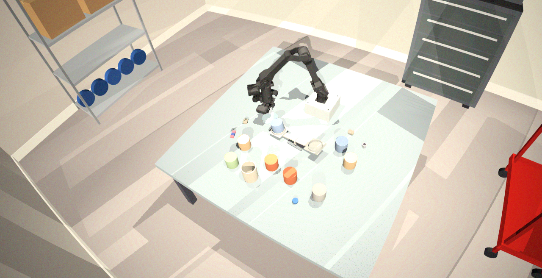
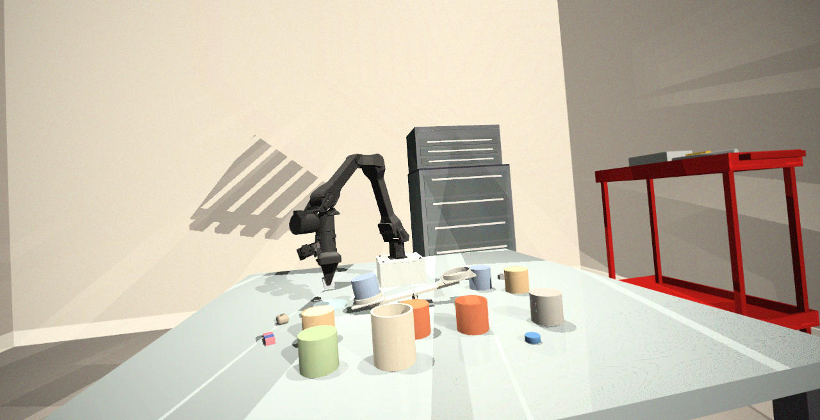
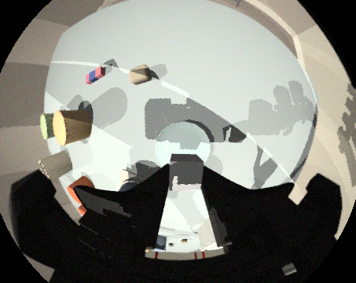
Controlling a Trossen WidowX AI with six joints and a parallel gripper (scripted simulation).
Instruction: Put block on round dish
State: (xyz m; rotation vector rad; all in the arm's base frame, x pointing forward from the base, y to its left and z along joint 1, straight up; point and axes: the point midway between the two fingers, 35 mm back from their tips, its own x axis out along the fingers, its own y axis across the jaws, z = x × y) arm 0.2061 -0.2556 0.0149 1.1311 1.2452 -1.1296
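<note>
My gripper tip is now 60 mm above the pale round dish. Round my gripper tip: grey block: 10 mm above; blue disc: 430 mm ahead, 390 mm to the left, 60 mm below; blue cup: 490 mm to the left, 30 mm below, 30 mm ahead.
</note>
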